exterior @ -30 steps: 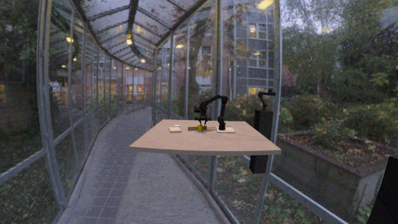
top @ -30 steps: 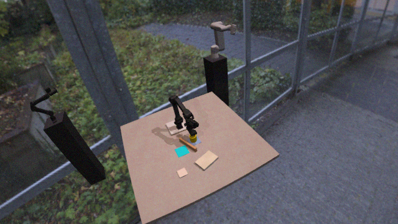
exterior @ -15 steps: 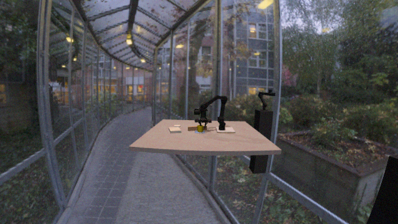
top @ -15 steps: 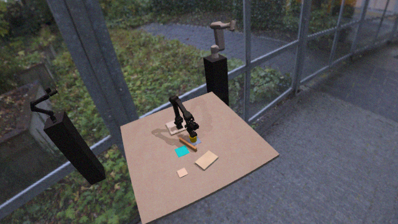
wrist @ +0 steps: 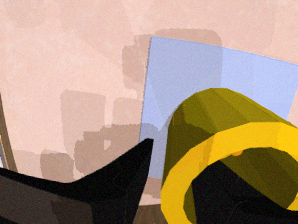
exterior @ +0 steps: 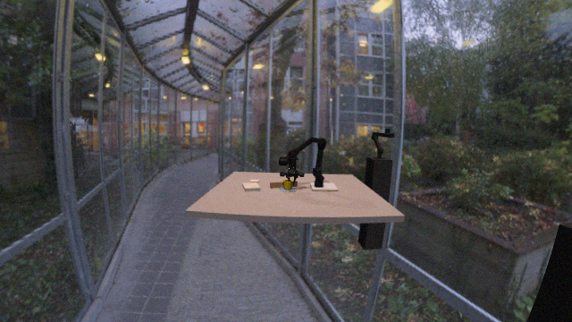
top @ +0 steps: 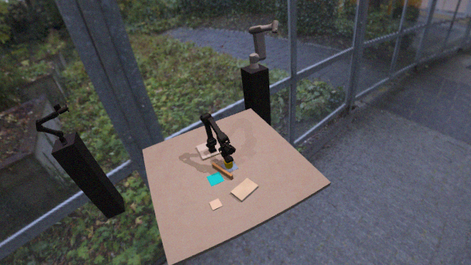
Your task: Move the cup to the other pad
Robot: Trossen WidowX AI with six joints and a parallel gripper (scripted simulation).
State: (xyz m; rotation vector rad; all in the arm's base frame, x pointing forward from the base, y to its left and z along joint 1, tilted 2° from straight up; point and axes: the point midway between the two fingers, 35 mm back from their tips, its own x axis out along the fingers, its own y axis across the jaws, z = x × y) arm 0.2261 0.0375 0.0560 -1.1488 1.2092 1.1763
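My gripper tip is 3 cm short of the yellow cup. From my gripper tip the other things lie so: cyan pad: 16 cm to the right, 9 cm ahead, 5 cm below; wooden bar: 8 cm to the right, 6 cm ahead, 2 cm below; grey-blue pad: 5 cm below, 3 cm ahead.
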